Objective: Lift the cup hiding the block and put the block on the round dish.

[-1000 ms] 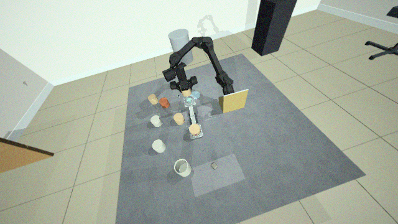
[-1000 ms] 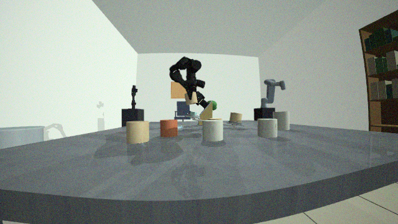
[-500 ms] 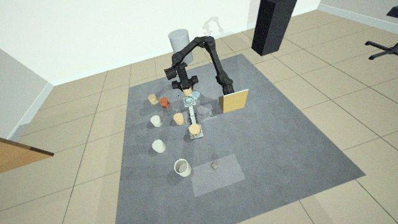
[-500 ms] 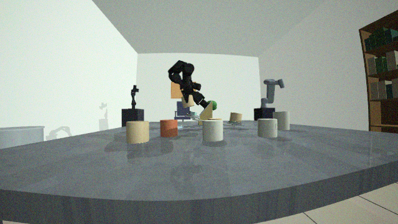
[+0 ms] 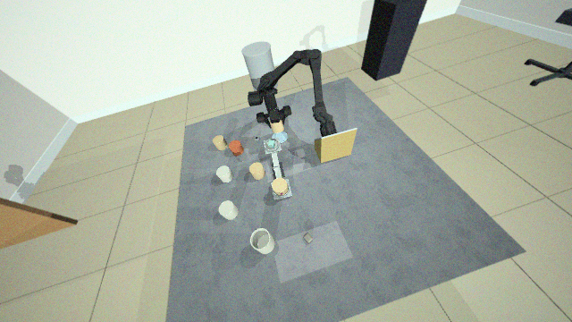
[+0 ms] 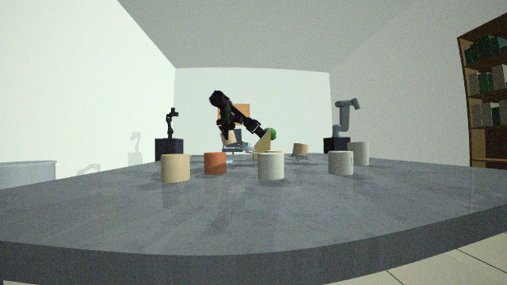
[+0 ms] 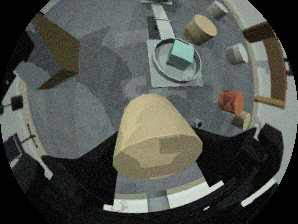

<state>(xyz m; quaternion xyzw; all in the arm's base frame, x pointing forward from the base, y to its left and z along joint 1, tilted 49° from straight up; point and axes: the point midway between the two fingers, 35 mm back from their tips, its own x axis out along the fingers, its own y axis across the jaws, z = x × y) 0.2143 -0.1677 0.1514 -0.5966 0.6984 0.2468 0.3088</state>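
My gripper tip is now 60 mm short of the teal block, 90 mm to the right of it and 30 mm above it. From my gripper tip the other things lie so: orange cup: 290 mm ahead, 30 mm to the right, 80 mm below; pale blue round dish: 20 mm to the right, 110 mm below; grey piece: 50 mm ahead, 590 mm to the left, 100 mm below.
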